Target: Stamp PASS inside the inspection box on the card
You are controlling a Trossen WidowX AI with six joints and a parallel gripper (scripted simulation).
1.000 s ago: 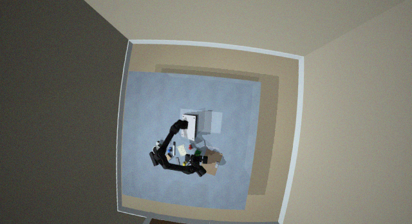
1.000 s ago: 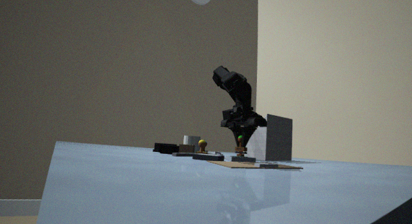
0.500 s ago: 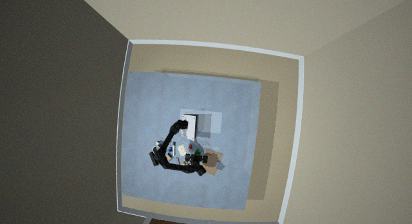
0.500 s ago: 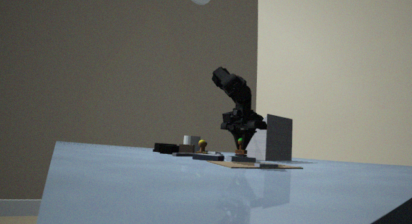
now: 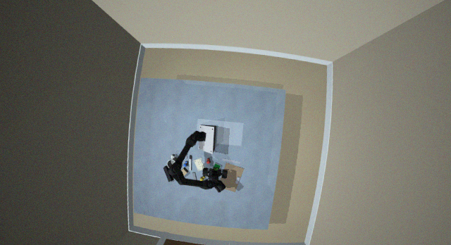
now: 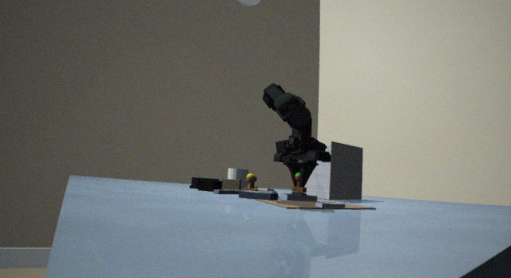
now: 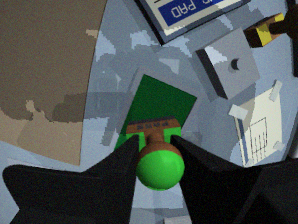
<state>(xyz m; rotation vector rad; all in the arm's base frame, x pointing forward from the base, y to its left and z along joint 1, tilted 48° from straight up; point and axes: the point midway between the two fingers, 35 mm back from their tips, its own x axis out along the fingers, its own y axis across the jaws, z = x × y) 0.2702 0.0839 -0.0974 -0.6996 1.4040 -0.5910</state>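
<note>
Right now my gripper tip is right at the green-knobbed stamp. The rest, counted from my gripper tip: green ink pad (3 cm below); then red-knobbed stamp (6 cm behind, 7 cm to the right, 2 cm below); then blue-labelled pad (12 cm ahead, 2 cm to the right, 2 cm below).
</note>
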